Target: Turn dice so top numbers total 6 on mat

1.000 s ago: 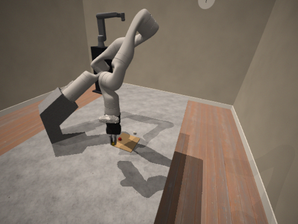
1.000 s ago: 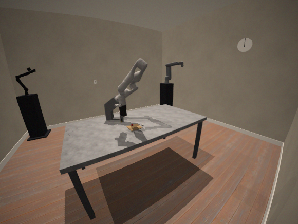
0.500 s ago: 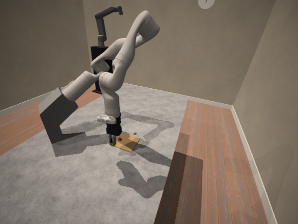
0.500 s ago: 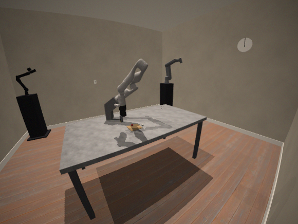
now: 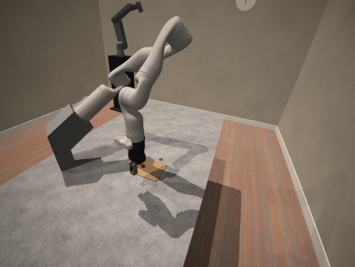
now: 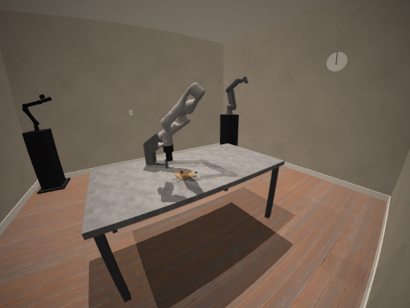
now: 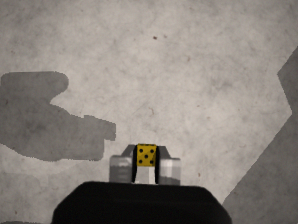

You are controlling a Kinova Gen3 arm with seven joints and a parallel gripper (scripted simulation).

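Now: hand 14 cm to the right of the red die, 11 cm above it and 5 cm past it. From my hand the other things lie so: tan mat: 15 cm to the left, 12 cm below; then white die: 25 cm to the left, 11 cm below; then yellow die: 1 cm below.
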